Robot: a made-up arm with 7 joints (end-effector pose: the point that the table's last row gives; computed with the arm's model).
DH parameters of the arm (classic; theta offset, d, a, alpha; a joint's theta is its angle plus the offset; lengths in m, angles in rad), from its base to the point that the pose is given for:
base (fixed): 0 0 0.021 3.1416
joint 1: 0 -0.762 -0.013 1.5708
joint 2: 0 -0.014 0.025 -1.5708
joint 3: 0 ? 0.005 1.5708
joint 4: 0 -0.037 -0.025 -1.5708
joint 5: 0 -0.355 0.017 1.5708
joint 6: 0 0.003 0.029 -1.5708
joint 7: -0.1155 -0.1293 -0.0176 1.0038
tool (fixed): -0.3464 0.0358 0 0
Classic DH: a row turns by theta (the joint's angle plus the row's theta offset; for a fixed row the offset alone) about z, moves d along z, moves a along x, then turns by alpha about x.
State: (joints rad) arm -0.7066 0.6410 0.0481 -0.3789 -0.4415 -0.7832 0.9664
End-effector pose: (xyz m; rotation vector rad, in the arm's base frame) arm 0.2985 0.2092 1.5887 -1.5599 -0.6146 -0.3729
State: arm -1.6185 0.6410 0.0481 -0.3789 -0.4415 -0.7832 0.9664
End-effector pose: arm 0.0254 0.3475 1.5887 -1.1274 -1.2359 0.3172
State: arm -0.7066 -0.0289 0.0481 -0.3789 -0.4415 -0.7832 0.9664
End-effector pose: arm -0.1511 -0.1745 1.6335 -1.0459 -0.8570 -0.8588
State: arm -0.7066 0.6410 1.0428 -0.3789 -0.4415 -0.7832 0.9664
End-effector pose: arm 0.2312 0.4106 1.5294 -2.1616 -0.3479 -1.2214
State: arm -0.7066 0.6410 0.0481 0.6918 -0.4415 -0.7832 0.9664
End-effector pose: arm 0.6017 0.4380 1.3019 -2.1442 -0.0328 0.5187
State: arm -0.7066 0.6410 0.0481 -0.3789 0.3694 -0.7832 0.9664
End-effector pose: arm 0.3032 0.2463 1.5808 -1.8913 -0.1129 -1.0531
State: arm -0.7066 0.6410 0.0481 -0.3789 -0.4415 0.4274 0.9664
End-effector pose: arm 0.3501 0.3195 1.5344 -2.4924 -0.4558 0.5697
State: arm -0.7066 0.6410 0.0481 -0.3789 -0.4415 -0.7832 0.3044
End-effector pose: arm 0.2888 0.1922 1.5772 -1.3644 -1.3071 -0.1564
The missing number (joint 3, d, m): -0.475
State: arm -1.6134 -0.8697 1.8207 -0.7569 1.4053 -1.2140 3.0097
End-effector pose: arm -0.2677 -0.5180 1.3536 -2.0778 -1.5419 0.8266
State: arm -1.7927 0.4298 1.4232 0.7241 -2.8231 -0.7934 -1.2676
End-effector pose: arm 0.2764 0.3955 1.4531 1.7674 -1.3945 0.2131
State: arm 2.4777 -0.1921 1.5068 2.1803 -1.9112 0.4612 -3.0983
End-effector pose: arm -0.2655 0.2696 1.0392 1.2947 1.5265 -0.4420
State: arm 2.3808 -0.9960 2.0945 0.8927 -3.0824 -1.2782 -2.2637
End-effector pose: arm 0.2907 0.6975 0.9964 0.8379 0.4597 -1.5878
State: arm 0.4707 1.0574 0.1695 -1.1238 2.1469 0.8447 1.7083
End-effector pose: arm 0.2333 -0.2341 1.3657 -1.1915 -2.8015 0.4023
